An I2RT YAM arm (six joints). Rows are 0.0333 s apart.
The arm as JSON. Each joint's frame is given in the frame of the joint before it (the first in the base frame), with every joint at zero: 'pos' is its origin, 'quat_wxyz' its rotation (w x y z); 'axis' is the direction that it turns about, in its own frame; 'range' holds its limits. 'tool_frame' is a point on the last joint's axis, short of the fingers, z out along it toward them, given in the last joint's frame.
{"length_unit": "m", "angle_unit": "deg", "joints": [
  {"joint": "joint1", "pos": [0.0, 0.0, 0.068], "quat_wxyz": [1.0, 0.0, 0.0, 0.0], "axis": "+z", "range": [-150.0, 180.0]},
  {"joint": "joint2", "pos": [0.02, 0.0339, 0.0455], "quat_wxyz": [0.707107, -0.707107, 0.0, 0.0], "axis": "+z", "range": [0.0, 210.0]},
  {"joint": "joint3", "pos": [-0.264, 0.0, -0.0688], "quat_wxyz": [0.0, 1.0, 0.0, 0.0], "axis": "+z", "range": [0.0, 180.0]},
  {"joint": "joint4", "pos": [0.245, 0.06, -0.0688], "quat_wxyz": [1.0, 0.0, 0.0, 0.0], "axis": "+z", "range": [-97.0, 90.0]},
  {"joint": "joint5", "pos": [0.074, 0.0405, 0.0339], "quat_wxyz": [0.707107, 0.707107, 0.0, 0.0], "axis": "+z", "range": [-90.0, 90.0]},
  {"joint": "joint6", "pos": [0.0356, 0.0, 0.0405], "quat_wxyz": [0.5, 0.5, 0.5, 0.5], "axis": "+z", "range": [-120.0, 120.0]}
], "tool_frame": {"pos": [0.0, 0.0, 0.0], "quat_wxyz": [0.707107, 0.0, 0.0, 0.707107]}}
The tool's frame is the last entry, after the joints.
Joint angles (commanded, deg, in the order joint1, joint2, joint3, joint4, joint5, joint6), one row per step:
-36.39 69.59 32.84 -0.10 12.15 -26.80
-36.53 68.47 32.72 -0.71 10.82 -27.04
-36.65 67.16 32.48 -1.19 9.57 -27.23
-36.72 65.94 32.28 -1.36 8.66 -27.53
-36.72 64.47 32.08 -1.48 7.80 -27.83
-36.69 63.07 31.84 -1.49 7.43 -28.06
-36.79 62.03 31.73 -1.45 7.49 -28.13
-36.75 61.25 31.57 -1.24 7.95 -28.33
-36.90 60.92 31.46 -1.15 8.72 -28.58
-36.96 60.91 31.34 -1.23 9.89 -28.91
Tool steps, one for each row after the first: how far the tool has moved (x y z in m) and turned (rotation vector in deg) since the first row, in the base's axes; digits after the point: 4 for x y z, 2 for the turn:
-0.0019 0.0017 0.0027 0.28 -0.63 1.07
-0.0043 0.0038 0.0056 0.42 -1.43 2.07
-0.0062 0.0055 0.0089 0.17 -2.24 2.92
-0.0083 0.0077 0.0131 -0.31 -3.26 3.81
-0.0105 0.0098 0.0169 -0.99 -4.14 4.29
-0.0124 0.0107 0.0202 -1.66 -4.83 4.19
-0.0138 0.0115 0.0225 -2.50 -5.20 3.97
-0.0151 0.0112 0.0232 -3.17 -5.01 3.32
-0.0160 0.0107 0.0225 -3.74 -4.25 2.46

